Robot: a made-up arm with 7 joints. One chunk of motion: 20 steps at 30 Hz.
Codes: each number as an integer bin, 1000 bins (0 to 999) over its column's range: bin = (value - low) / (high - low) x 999, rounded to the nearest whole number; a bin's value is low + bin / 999 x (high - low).
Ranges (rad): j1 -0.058..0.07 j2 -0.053..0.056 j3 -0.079..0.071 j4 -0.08..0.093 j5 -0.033..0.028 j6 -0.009..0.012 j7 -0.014..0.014
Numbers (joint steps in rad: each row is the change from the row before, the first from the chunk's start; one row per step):
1: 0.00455 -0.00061 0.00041 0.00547 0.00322 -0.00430 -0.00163
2: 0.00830 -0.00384 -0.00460 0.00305 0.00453 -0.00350 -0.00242
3: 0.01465 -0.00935 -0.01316 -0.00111 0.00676 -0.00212 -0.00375
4: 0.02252 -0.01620 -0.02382 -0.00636 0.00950 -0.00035 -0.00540
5: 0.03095 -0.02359 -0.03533 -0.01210 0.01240 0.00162 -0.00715
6: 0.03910 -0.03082 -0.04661 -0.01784 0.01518 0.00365 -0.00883
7: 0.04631 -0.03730 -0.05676 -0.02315 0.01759 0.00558 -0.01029
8: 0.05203 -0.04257 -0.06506 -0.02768 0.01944 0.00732 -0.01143
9: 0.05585 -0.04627 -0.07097 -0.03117 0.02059 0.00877 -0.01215
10: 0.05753 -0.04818 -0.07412 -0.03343 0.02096 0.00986 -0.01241
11: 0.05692 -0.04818 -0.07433 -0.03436 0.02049 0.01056 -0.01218
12: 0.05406 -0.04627 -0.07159 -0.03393 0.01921 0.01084 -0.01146
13: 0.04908 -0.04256 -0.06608 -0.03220 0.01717 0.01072 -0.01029
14: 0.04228 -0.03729 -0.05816 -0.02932 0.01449 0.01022 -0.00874
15: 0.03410 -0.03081 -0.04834 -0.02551 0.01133 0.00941 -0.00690
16: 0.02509 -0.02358 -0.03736 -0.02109 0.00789 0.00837 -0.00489
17: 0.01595 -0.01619 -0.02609 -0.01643 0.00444 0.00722 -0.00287
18: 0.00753 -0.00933 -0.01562 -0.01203 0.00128 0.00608 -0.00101
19: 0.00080 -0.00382 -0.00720 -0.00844 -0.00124 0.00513 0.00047
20: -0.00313 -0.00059 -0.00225 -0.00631 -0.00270 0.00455 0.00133
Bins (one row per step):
1: 488 480 529 494 593 224 441
2: 517 451 496 480 615 262 413
3: 567 400 438 456 651 327 366
4: 628 337 367 425 696 411 307
5: 694 270 291 392 744 505 244
6: 758 203 216 359 789 602 184
7: 814 144 148 328 829 694 132
8: 859 96 93 302 859 776 92
9: 889 62 53 282 878 845 66
10: 902 44 33 269 884 897 57
11: 897 44 31 264 876 930 65
12: 875 62 49 266 855 944 91
13: 836 96 86 276 822 938 132
14: 783 144 139 293 778 914 188
15: 719 203 204 315 726 876 253
16: 648 270 277 340 670 826 325
17: 577 337 352 367 613 772 397
18: 511 400 422 392 561 717 463
19: 459 451 478 413 520 672 516
20: 428 480 511 426 496 645 547

